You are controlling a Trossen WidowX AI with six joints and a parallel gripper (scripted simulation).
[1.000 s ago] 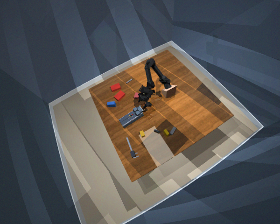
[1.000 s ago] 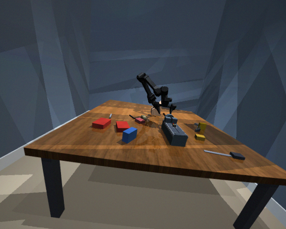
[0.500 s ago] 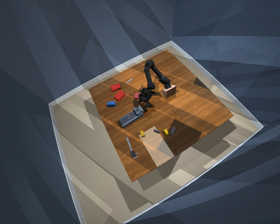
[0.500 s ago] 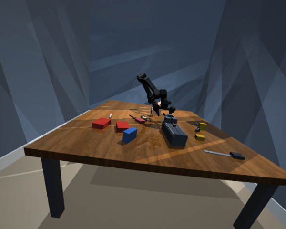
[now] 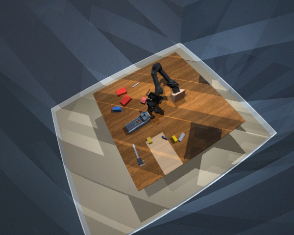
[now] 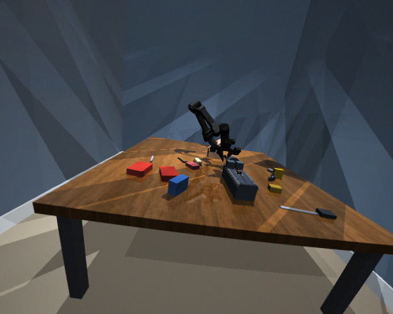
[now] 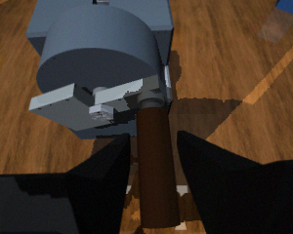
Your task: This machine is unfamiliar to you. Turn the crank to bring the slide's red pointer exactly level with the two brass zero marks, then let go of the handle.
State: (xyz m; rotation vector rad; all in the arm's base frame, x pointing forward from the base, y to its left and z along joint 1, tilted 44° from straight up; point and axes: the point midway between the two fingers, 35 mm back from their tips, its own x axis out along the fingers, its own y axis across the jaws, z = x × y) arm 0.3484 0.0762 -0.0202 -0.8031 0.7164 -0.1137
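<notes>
Now: gripper tip 2 cm past the brown crank handle and 2 cm below it. Also, from my gripper tip: pink block (1 cm behind, 20 cm to the right, 7 cm below); then ochre block (11 cm ahead, 27 cm to the left, 7 cm below); then red pointer (13 cm ahead, 5 cm to the left).
</notes>
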